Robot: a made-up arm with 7 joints.
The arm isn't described. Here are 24 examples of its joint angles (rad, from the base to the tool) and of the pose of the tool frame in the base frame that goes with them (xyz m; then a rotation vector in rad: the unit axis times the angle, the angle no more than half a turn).
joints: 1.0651 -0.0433 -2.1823 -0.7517 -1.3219 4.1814 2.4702
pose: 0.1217 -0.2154 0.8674 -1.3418 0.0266 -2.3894
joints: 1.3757 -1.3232 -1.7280 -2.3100 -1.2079 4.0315 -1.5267
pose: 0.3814 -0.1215 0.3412 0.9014 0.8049 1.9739
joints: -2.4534 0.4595 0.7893 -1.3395 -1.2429 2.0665 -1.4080
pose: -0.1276 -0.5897 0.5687 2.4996 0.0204 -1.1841
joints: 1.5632 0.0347 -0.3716 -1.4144 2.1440 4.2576 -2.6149
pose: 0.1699 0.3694 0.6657 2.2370 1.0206 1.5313
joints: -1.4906 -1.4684 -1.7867 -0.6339 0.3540 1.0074 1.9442
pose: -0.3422 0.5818 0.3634 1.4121 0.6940 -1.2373
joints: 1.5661 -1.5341 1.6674 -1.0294 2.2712 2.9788 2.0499
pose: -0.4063 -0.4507 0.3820 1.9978 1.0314 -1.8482
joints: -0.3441 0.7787 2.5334 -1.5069 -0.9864 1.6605 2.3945
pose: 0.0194 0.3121 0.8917 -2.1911 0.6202 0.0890
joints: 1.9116 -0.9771 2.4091 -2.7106 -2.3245 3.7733 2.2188
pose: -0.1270 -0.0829 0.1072 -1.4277 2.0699 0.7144
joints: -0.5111 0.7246 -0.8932 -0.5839 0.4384 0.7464 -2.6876
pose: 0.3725 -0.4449 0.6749 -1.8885 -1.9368 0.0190
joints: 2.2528 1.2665 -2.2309 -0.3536 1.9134 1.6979 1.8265
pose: -0.2966 0.5483 0.6500 -2.4819 -0.0877 0.0137
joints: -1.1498 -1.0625 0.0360 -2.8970 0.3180 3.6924 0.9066
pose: 0.0952 -0.2308 0.5522 0.5986 -1.7610 2.4306
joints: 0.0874 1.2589 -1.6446 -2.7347 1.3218 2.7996 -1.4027
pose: -0.1395 -0.3393 0.3894 1.8427 -1.2453 -0.5546
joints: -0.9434 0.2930 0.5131 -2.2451 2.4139 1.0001 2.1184
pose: 0.4544 -0.1724 0.2340 0.2205 0.5680 2.1463
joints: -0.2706 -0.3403 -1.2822 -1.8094 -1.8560 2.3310 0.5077
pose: -0.0098 -0.5072 0.5744 1.4098 -0.9447 -0.2217
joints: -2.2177 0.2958 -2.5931 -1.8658 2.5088 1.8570 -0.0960
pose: 0.0284 0.4868 0.6167 -0.8266 -0.3447 1.1693
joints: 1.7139 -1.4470 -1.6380 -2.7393 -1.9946 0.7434 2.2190
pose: 0.3130 0.2070 0.2640 1.8838 -1.1149 0.6942
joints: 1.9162 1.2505 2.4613 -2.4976 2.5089 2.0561 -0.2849
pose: -0.1739 -0.2950 0.5922 0.2299 0.2538 -1.8826
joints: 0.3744 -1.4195 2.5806 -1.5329 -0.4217 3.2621 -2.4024
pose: -0.4733 0.0507 0.0103 -2.6883 -0.0815 0.6210
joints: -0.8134 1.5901 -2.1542 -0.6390 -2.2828 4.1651 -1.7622
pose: 0.2110 -0.5156 0.4435 0.4968 -1.6934 0.8218
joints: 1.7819 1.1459 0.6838 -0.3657 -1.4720 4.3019 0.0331
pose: -0.1975 0.5007 0.5214 0.5846 -0.7186 -1.2523
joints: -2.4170 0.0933 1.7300 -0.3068 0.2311 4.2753 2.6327
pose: 0.0043 -0.0791 0.9140 0.1733 -0.9022 -0.9731
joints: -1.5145 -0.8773 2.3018 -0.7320 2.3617 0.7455 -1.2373
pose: 0.1486 0.6204 0.5858 0.1984 -1.5508 0.3827
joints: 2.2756 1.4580 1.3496 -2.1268 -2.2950 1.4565 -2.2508
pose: -0.4123 -0.2921 0.2382 -2.3852 -0.4953 0.5831
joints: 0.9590 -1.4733 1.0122 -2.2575 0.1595 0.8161 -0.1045
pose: -0.2683 0.2810 0.5761 1.8246 1.3766 0.4155
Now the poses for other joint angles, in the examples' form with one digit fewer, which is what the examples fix.
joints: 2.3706 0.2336 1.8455 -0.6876 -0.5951 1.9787 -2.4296
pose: -0.226 -0.149 0.989 2.048 -0.001 -1.358
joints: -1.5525 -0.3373 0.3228 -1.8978 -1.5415 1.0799 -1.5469
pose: 0.147 -0.441 0.651 -2.075 0.232 2.235
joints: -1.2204 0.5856 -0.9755 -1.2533 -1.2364 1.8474 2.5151
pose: -0.203 -0.585 0.559 -0.792 -1.230 0.491
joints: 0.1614 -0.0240 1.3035 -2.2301 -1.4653 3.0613 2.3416
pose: -0.020 0.454 0.380 -2.195 -0.632 -0.544
